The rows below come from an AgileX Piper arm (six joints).
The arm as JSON. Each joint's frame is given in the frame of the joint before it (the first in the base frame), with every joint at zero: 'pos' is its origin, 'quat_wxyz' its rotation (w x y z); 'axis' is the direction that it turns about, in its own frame. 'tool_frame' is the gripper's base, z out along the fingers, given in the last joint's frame.
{
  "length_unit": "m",
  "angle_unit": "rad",
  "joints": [
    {
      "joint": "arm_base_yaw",
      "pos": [
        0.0,
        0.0,
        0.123
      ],
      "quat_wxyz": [
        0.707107,
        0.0,
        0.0,
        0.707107
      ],
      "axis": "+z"
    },
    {
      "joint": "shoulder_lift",
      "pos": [
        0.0,
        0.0,
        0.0
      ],
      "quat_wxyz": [
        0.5,
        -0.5,
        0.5,
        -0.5
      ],
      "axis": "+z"
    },
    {
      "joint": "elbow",
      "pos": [
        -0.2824,
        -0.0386,
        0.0
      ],
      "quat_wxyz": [
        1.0,
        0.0,
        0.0,
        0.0
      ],
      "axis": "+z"
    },
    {
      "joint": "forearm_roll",
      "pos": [
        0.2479,
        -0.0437,
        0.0
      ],
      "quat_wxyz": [
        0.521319,
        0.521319,
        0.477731,
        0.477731
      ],
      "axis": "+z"
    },
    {
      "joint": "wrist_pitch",
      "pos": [
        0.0,
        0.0,
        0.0
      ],
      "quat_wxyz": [
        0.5,
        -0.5,
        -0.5,
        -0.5
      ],
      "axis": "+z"
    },
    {
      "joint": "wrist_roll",
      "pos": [
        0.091,
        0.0,
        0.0
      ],
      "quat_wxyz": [
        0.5,
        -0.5,
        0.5,
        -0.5
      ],
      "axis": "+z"
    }
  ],
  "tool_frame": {
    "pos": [
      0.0,
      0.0,
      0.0
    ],
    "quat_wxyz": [
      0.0,
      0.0,
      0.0,
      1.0
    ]
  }
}
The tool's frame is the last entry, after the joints.
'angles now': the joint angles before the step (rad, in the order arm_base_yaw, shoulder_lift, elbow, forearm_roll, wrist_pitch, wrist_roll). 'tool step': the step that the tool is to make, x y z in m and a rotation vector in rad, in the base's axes. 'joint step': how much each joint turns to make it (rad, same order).
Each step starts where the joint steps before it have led.
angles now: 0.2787 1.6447 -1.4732 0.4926 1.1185 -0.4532
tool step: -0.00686 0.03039 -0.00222 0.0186 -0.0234 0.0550
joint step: 0.0905 0.0115 0.0000 0.0074 -0.0513 0.0129
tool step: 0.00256 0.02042 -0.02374 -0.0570 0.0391 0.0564
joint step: 0.0579 0.0630 0.0000 -0.0387 -0.0072 0.0037
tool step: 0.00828 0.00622 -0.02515 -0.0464 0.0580 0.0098
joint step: 0.0097 0.0660 0.0000 -0.0207 0.0041 0.0065
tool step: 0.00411 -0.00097 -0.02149 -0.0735 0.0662 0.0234
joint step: 0.0000 0.0514 0.0000 -0.0454 0.0416 0.0047
